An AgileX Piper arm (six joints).
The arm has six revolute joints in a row. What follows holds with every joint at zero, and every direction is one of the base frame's.
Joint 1 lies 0.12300 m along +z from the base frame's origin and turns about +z.
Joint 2 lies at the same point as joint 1 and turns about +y.
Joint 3 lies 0.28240 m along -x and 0.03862 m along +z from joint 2 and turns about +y.
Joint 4 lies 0.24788 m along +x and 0.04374 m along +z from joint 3 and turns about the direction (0.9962, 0, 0.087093).
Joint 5 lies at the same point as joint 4 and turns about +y.
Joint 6 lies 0.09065 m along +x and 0.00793 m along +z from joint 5 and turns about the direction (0.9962, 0, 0.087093).
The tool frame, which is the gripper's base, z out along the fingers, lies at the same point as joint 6; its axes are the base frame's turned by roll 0.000, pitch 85.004 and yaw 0.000 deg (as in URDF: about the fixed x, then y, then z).
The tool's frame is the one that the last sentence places.
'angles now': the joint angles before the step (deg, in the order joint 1, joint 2, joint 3, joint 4, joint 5, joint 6). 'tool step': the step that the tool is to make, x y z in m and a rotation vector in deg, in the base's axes. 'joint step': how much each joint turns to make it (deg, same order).
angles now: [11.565 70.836 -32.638 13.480 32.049 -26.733]
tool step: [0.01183 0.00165 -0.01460 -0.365 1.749 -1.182]
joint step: [0.010 4.966 -0.411 0.182 -2.919 0.586]
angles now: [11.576 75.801 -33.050 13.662 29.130 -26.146]
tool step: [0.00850 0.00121 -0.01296 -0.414 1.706 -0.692]
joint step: [-0.001 4.083 -0.373 0.222 -2.036 0.193]
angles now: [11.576 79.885 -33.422 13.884 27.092 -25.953]
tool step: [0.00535 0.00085 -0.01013 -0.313 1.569 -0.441]
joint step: [0.000 3.017 -0.300 0.229 -1.160 0.086]
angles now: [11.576 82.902 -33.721 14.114 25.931 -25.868]
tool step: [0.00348 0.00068 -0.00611 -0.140 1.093 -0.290]
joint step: [0.001 1.916 -0.356 0.202 -0.484 0.069]
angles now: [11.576 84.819 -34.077 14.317 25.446 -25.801]
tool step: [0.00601 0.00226 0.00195 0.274 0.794 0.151]
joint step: [0.079 1.065 -1.823 0.200 1.523 0.056]
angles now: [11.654 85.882 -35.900 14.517 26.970 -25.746]
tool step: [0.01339 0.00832 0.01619 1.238 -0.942 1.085]
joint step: [0.857 0.266 -4.718 0.573 3.382 0.019]
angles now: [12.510 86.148 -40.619 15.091 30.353 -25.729]
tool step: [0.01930 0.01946 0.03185 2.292 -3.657 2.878]
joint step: [2.607 0.028 -7.822 0.918 3.835 0.005]
